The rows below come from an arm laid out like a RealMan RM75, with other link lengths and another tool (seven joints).
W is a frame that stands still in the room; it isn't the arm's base.
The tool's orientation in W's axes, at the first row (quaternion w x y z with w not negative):
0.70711 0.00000 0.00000 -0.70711
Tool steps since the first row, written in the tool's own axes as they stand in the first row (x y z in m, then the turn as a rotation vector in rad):
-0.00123 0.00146 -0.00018 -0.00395 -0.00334 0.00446
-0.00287 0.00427 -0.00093 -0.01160 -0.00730 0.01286
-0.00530 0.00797 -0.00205 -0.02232 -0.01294 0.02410
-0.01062 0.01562 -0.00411 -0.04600 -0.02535 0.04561
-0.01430 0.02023 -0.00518 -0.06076 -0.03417 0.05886
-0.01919 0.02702 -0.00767 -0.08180 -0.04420 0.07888
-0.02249 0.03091 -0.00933 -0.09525 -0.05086 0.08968
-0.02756 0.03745 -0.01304 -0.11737 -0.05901 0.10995
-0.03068 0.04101 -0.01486 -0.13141 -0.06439 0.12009
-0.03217 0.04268 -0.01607 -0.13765 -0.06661 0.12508
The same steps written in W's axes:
0.00146 0.00123 -0.00018 -0.00334 0.00395 0.00446
0.00427 0.00287 -0.00093 -0.00730 0.01160 0.01286
0.00797 0.00530 -0.00205 -0.01294 0.02232 0.02410
0.01562 0.01062 -0.00411 -0.02535 0.04600 0.04561
0.02023 0.01430 -0.00518 -0.03417 0.06076 0.05886
0.02702 0.01919 -0.00767 -0.04420 0.08180 0.07888
0.03091 0.02249 -0.00933 -0.05086 0.09525 0.08968
0.03745 0.02756 -0.01304 -0.05901 0.11737 0.10995
0.04101 0.03068 -0.01486 -0.06439 0.13141 0.12009
0.04268 0.03217 -0.01607 -0.06661 0.13765 0.12508

